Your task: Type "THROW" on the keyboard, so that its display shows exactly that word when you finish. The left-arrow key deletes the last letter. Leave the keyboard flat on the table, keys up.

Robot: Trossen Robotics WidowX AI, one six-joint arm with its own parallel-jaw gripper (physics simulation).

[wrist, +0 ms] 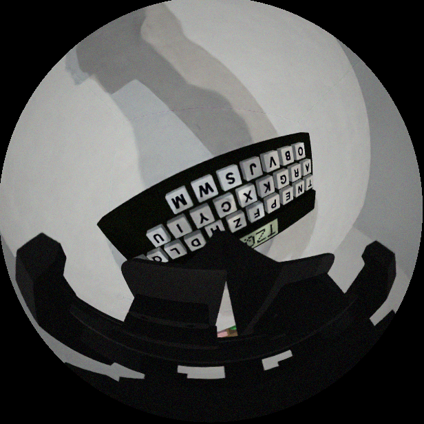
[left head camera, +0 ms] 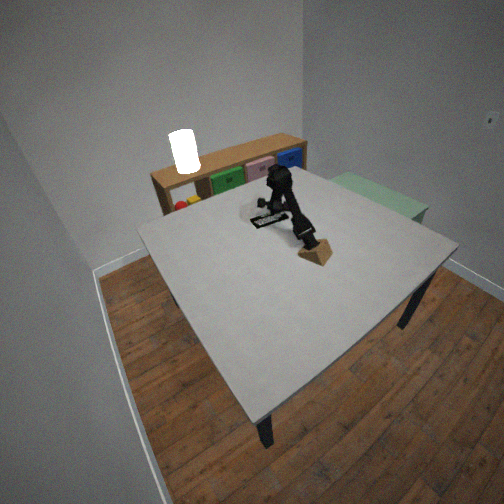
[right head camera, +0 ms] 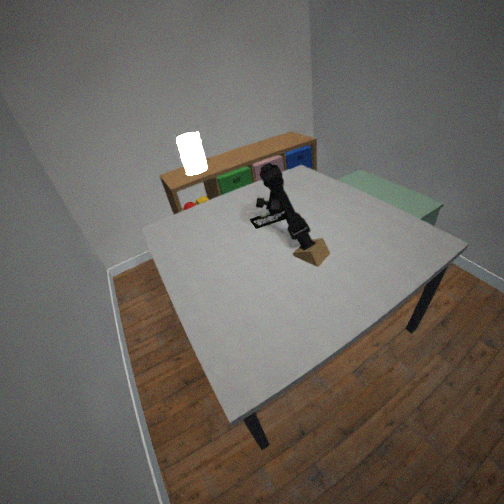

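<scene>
The black keyboard lies flat on the table, its pale keys up and upside down in the wrist view. Its greenish display shows T, Z and a partly hidden letter that looks like Q; its far part is behind my fingers. My gripper is shut and empty. Its tips are over the edge of the H key, between D and Z, and hide part of it. I cannot tell whether they touch it. The R, O, W and T keys show. The left-arrow key is mostly hidden.
My arm's wooden wedge base stands on the grey table, on the near side of the keyboard. Behind the table are a wooden shelf and a bright lamp. A green table stands at the right.
</scene>
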